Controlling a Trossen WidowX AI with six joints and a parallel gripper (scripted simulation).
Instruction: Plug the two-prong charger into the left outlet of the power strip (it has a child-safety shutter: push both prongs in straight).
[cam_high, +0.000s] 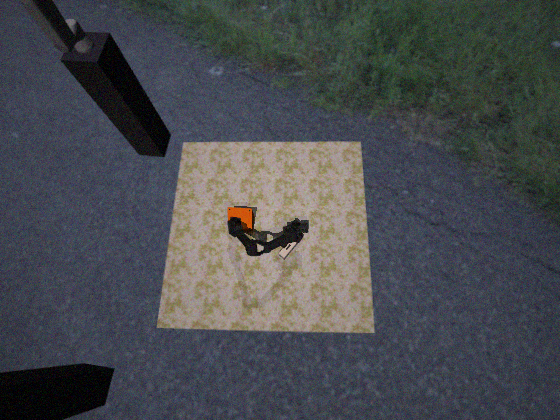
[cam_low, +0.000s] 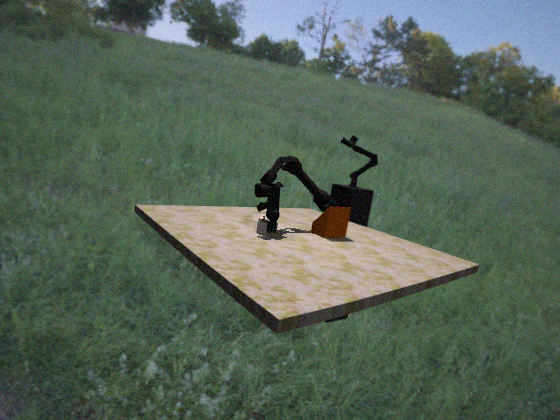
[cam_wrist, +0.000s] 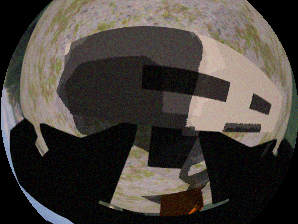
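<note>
Now: gripper tip 10 mm to the left of the dark charger, 10 mm below it and 10 mm short of it.
</note>
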